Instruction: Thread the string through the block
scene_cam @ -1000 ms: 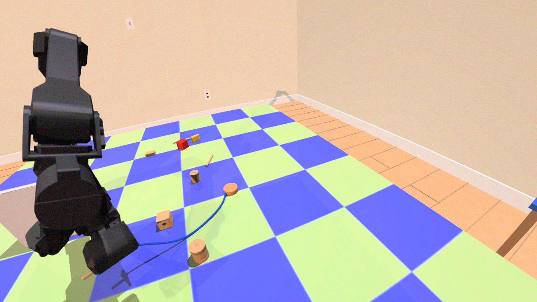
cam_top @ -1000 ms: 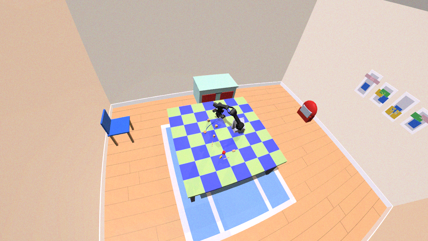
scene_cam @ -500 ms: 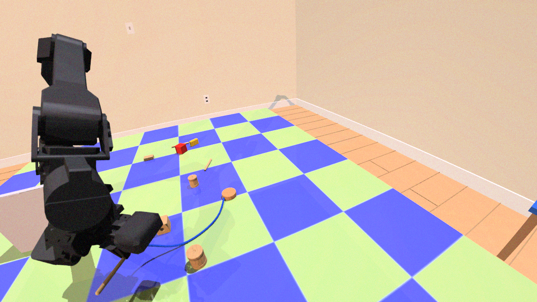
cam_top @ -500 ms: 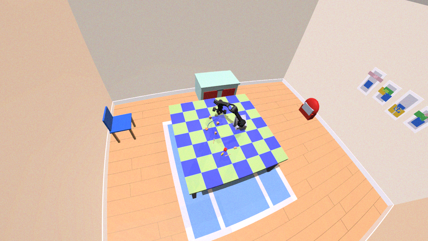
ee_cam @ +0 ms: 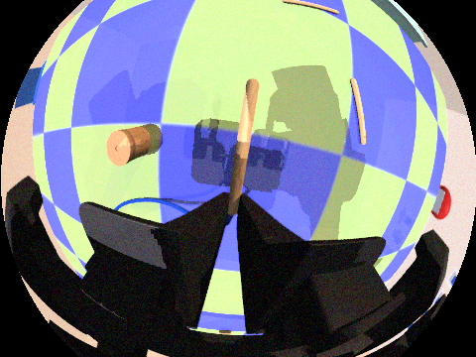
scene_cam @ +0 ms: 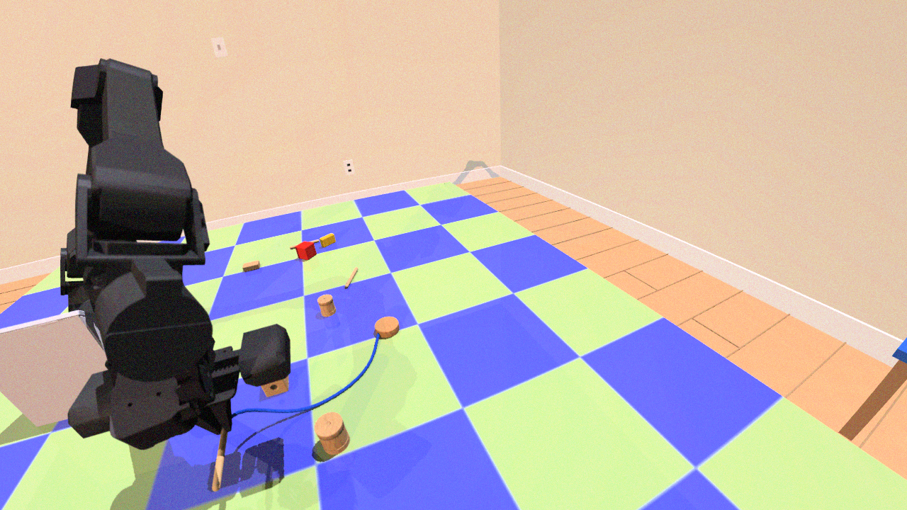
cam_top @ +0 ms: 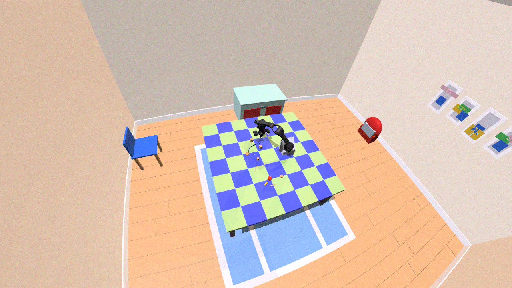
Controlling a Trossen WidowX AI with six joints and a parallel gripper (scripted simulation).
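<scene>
The wooden cylinder lies 11 cm ahead of my gripper tip, 4 cm below it and 1 cm to the right of it. Round my gripper tip: wooden block (11 cm to the left, 5 cm below, 2 cm ahead); then red block (52 cm to the left, 4 cm below, 4 cm ahead); then round wooden button (20 cm ahead, 17 cm to the left, 5 cm below).
</scene>
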